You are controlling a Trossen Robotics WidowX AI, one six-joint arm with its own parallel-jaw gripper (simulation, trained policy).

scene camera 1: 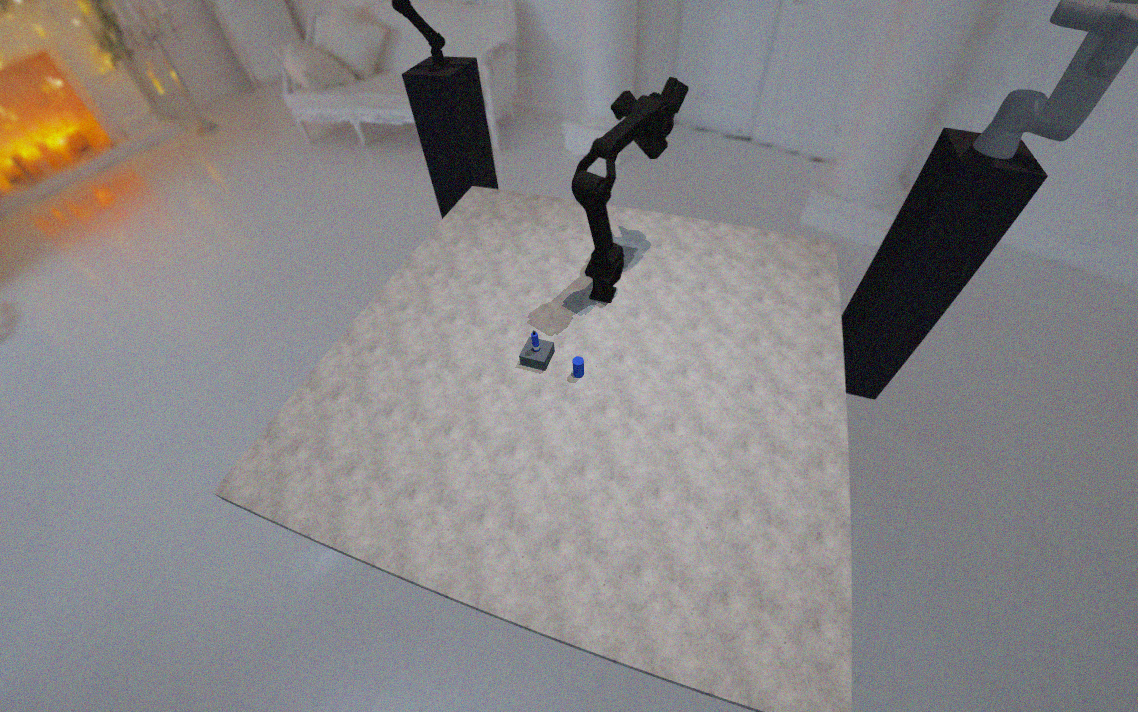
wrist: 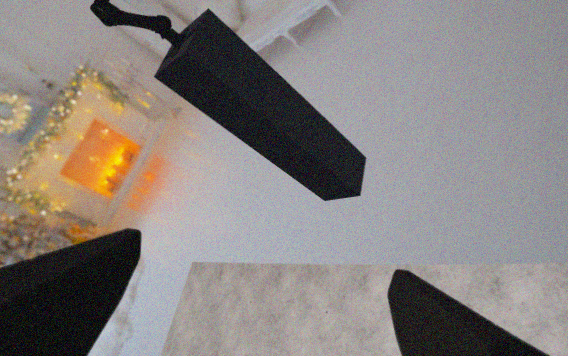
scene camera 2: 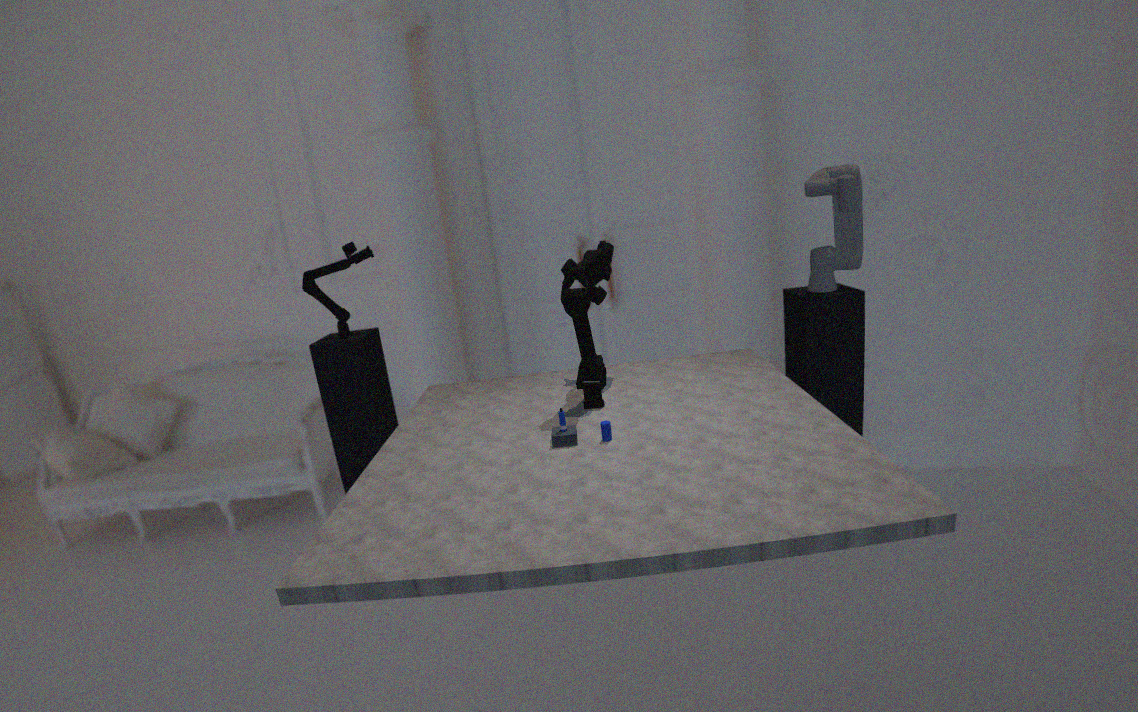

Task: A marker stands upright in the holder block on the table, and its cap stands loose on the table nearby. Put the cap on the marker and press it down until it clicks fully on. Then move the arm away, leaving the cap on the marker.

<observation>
I see my gripper [scene camera 1: 625, 127].
My gripper also shows in the wrist view [wrist: 268, 264].
</observation>
